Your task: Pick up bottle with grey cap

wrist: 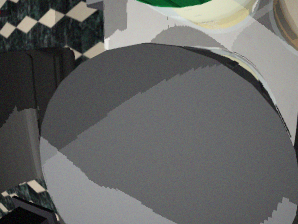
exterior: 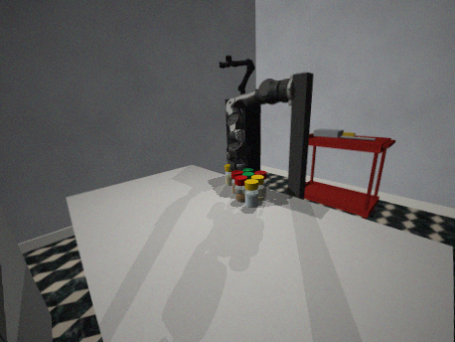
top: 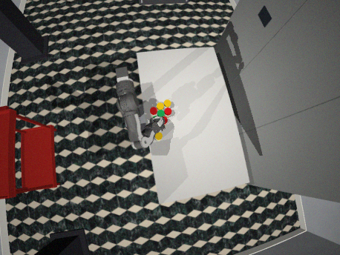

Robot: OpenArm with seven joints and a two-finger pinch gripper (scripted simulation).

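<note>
Now: hand 60 mm to the left of the yellow-capped bottle and 50 mm above it. Round my hand: grey-capped bottle (40 mm below); then red-capped bottle (110 mm to the left, 110 mm ahead, 50 mm below).
</note>
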